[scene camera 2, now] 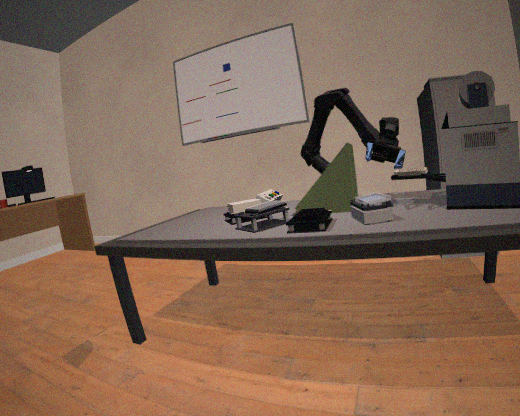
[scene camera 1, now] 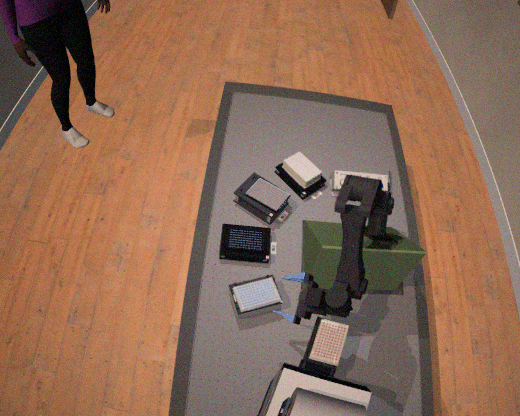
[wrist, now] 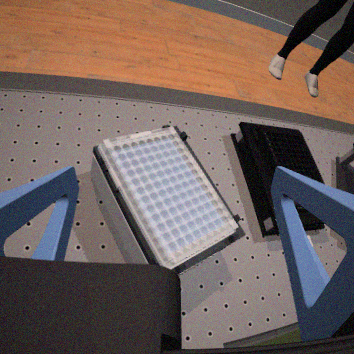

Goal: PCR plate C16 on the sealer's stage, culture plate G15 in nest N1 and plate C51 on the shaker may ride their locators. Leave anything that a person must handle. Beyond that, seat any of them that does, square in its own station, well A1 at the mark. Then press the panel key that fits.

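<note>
My gripper [scene camera 1: 278,295] [scene camera 2: 384,163] [wrist: 174,177] is open and empty, above the shaker [scene camera 1: 243,311] [scene camera 2: 372,216] [wrist: 116,220]. A clear plate with bluish wells [scene camera 1: 256,294] [scene camera 2: 372,201] [wrist: 172,195] lies on the shaker between the spread fingers in the wrist view; whether it is fully down is unclear. A pale plate with reddish wells [scene camera 1: 328,341] [scene camera 2: 411,171] is on the sealer's dark stage [scene camera 1: 319,369]. A black nest [scene camera 1: 245,257] [scene camera 2: 310,220] [wrist: 250,180] holds a dark plate [scene camera 1: 245,239]. A raised nest [scene camera 1: 246,191] holds a grey plate [scene camera 1: 268,193]. Labels are unreadable.
A white block-like plate [scene camera 1: 302,169] sits on another black nest [scene camera 1: 290,184]. The key panel [scene camera 1: 337,181] [scene camera 2: 270,194] is partly behind the arm in the first scene view. A green wedge [scene camera 1: 315,260] [scene camera 2: 336,185] stands beside the arm. The sealer [scene camera 1: 345,387] [scene camera 2: 480,170] is tall. A person stands beyond the table.
</note>
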